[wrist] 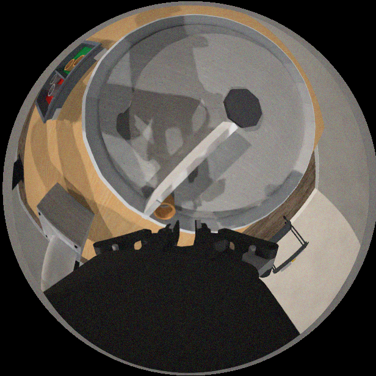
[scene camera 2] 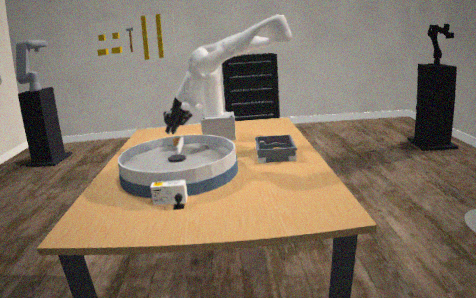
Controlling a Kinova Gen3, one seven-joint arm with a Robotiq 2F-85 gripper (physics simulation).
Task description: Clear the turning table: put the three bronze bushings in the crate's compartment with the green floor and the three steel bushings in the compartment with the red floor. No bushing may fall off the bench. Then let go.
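A bronze bushing lies on the turning table, near its rim and beside the outer end of a white bar. My gripper is above the table's rim, partly open and empty; in the wrist view the bushing is ahead of its left finger. The crate holds two bronze bushings on the green floor and two steel bushings on the red floor. Part of the crate's inside is hidden, and a third steel bushing does not show.
A dark hub is at the bar's inner end. The grey arm base stands behind the table, left of the crate in the scene view. A white labelled box and a small black stand are at the table's front.
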